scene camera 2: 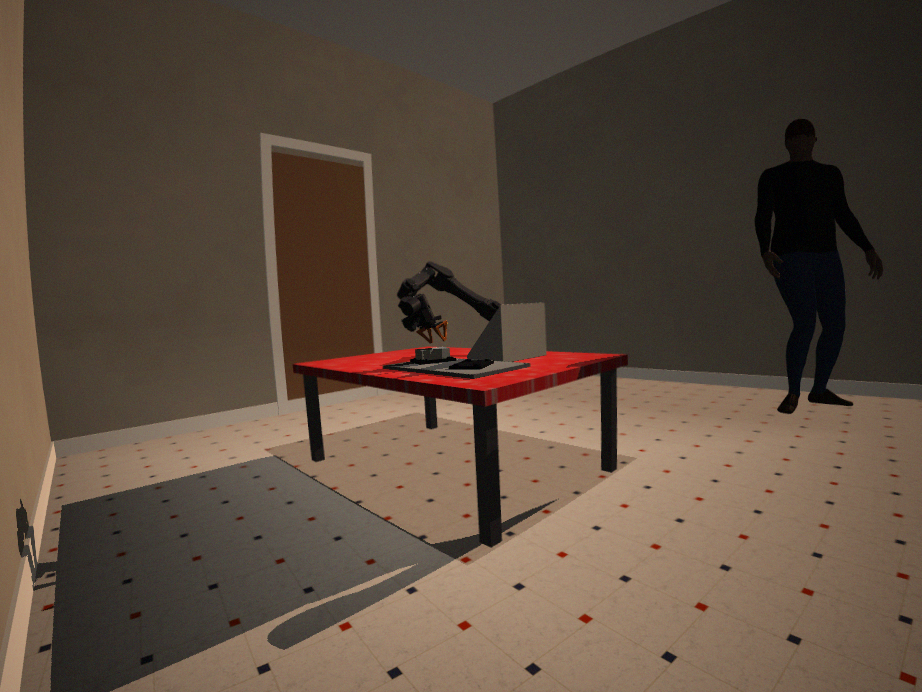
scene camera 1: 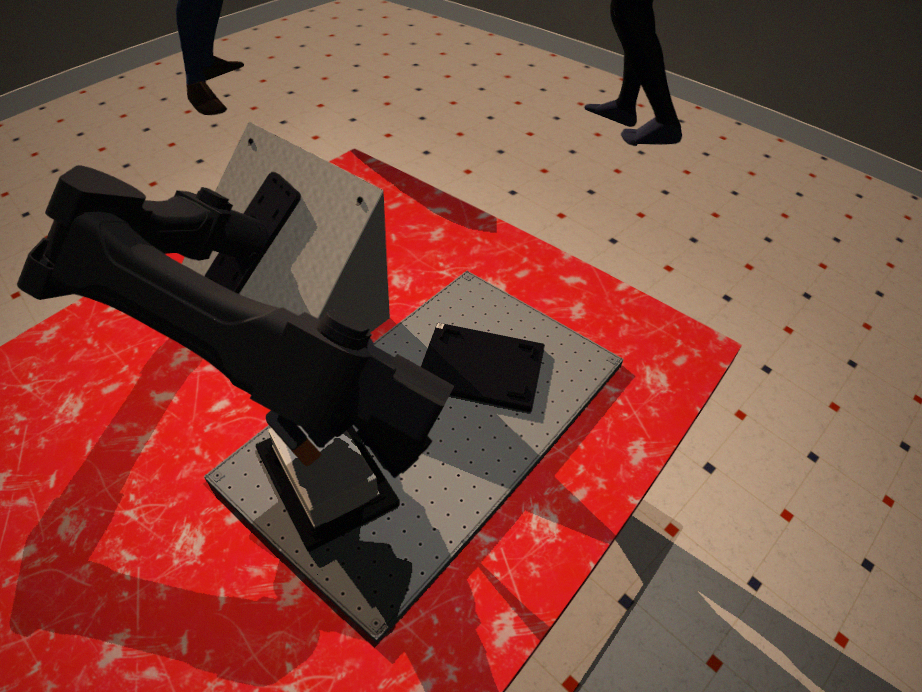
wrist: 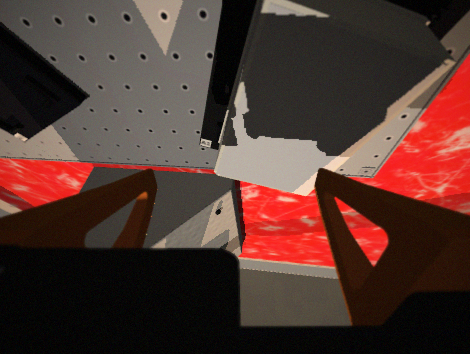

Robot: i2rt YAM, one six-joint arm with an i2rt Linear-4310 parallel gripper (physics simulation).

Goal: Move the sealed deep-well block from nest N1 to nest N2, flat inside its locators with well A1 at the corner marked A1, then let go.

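Frame: origin at the arm's base, x ahead, y left, z up, level; centimetres.
Seen in the pictures: gripper, between the fingertips: (scene camera 2: 438, 341) (wrist: 235, 177); arm's base, origin of its link: (scene camera 2: 509, 328) (scene camera 1: 252, 239).
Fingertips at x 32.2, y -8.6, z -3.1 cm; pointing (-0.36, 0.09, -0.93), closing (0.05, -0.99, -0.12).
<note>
Pixels of each thing's top centre, then the offset from my fingertips to it. "spot": a spot on its surface instead.
- sealed deep-well block, centre of its top: (wrist: 294, 137) (scene camera 1: 320, 453) (scene camera 2: 432, 348) dy -3.3, dx +1.0, dz -2.8 cm
- small A1 label, a spot on its surface: (wrist: 205, 143) spot: dy +3.5, dx -5.4, dz -7.0 cm
- grey perforated plate, centre of its top: (wrist: 70, 41) (scene camera 1: 431, 413) (scene camera 2: 452, 364) dy +13.0, dx +2.5, dz -8.1 cm
The sealed deep-well block (scene camera 1: 338, 480) (scene camera 2: 433, 353) (wrist: 325, 90), with a grey top and pale sides, sits in a black nest (scene camera 1: 353, 517) (wrist: 222, 75). A small A1 label (wrist: 205, 143) shows at that nest's corner. The other black nest (scene camera 1: 484, 368) (scene camera 2: 471, 364) (wrist: 35, 85) is empty, with corner locators. I cannot read which nest is N1 or N2, nor see the block's well A1. My gripper (scene camera 2: 437, 340) (wrist: 235, 177) is wide open and empty, its orange-brown fingertips above the block. The arm hides part of the block in scene camera 1.
Both nests stand on a grey perforated plate (scene camera 1: 446, 499) (wrist: 135, 120) on the red table (scene camera 1: 670, 357) (scene camera 2: 551, 383). A tall grey wedge-shaped mount (scene camera 1: 361, 260) (scene camera 2: 525, 331) carries the arm's base beside the plate. A person (scene camera 2: 804, 208) stands away from the table.
</note>
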